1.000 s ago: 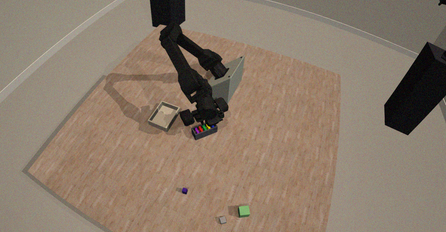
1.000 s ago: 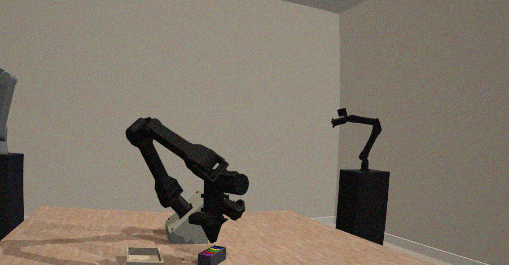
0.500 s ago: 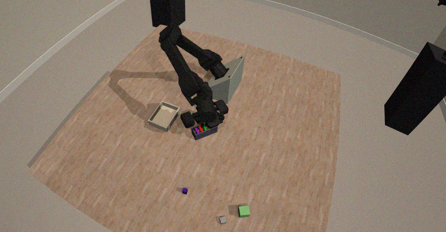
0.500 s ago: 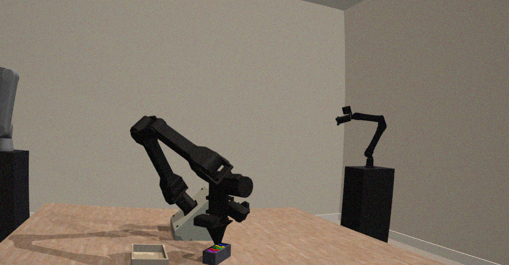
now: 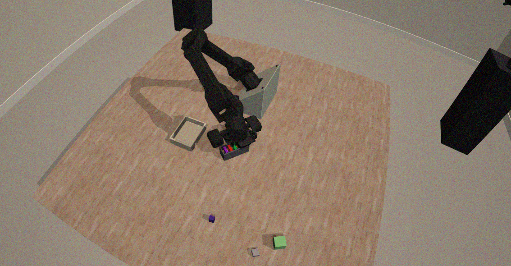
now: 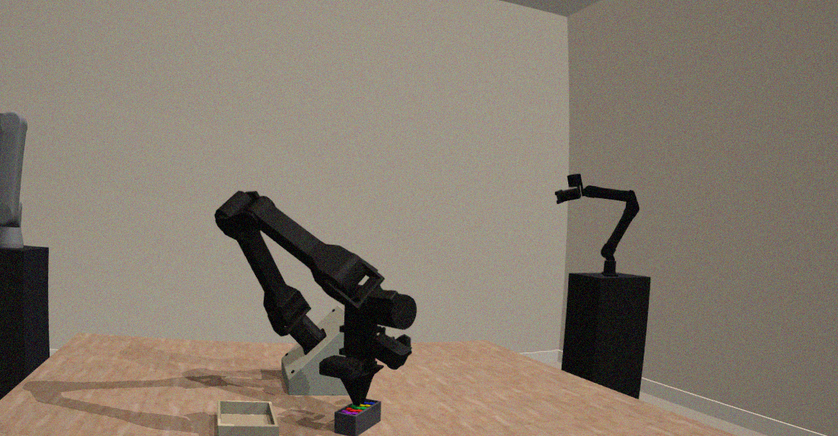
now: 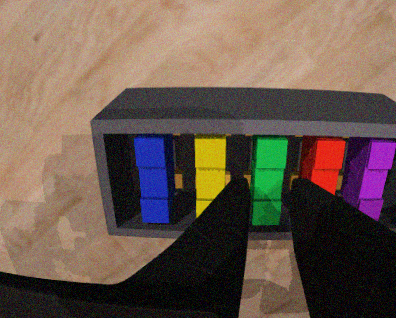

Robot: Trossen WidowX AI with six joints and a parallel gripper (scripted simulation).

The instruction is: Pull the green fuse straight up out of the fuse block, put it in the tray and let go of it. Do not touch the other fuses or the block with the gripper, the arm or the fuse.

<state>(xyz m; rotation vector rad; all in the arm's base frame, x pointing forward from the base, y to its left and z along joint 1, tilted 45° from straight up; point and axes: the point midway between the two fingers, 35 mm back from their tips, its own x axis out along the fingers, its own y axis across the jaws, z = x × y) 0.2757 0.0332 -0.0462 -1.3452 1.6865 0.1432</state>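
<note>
Right now the green fuse is 20 mm below my gripper tip. From my gripper tip the other things lie so: red fuse (20 mm below, 10 mm to the right, 10 mm ahead); then blue fuse (30 mm behind, 20 mm to the left, 20 mm below); then yellow fuse (20 mm below, 10 mm to the left, 10 mm behind).
</note>
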